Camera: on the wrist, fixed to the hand. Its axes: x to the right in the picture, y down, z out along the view.
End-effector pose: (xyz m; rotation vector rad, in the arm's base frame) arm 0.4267 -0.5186 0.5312 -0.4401 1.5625 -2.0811
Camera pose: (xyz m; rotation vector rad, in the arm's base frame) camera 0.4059 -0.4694 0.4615 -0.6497 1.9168 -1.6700
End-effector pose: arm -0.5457 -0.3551 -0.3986 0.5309 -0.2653 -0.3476
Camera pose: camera -0.5163 -0.2788 -0.4306 0.1005 -0.3006 -0.3821
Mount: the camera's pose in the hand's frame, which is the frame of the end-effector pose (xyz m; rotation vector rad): -0.0080 0.0519 -0.0704 -0.4125 -0.1103 0.0391
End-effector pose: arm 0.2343 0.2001 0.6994 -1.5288 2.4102 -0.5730
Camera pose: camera 0.1679 0.2412 0.7395 -1.6037 2.5740 0.0245
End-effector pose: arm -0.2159 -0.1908 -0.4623 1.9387 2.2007 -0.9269
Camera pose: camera -0.1431 -0.1633 -0.4216 1.6891 2.0796 -0.5065
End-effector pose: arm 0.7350 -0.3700 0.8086 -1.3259 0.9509 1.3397
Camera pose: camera 0.6992 -0.4501 0.8043 -1.5243 0.6475 1.6832
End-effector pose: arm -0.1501 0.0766 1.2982 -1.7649 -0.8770 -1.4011
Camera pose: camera -0.1428 -0.0109 1.2958 -2.1706 -0.6342 -1.5523
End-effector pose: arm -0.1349 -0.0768 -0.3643 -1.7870 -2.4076 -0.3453
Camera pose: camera -0.0856 -0.0879 -0.2925 1.8062 2.2041 0.7116
